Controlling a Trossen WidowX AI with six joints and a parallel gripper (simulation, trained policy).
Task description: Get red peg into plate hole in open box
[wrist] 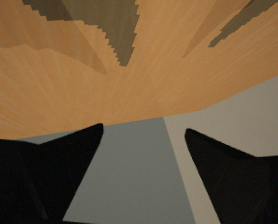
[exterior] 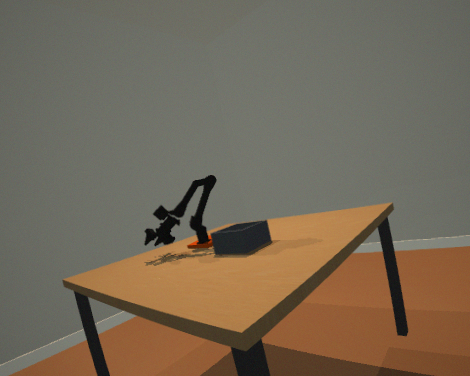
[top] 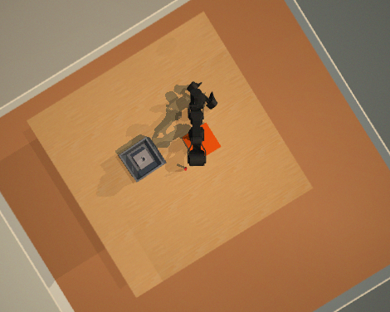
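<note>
The red peg is 380 mm to the left of my gripper tip, 320 mm ahead of it and 30 mm below it. Also, from my gripper tip: dark box: 520 mm ahead, 220 mm to the left, 40 mm below; grey plate: 520 mm ahead, 220 mm to the left, 20 mm below.
</note>
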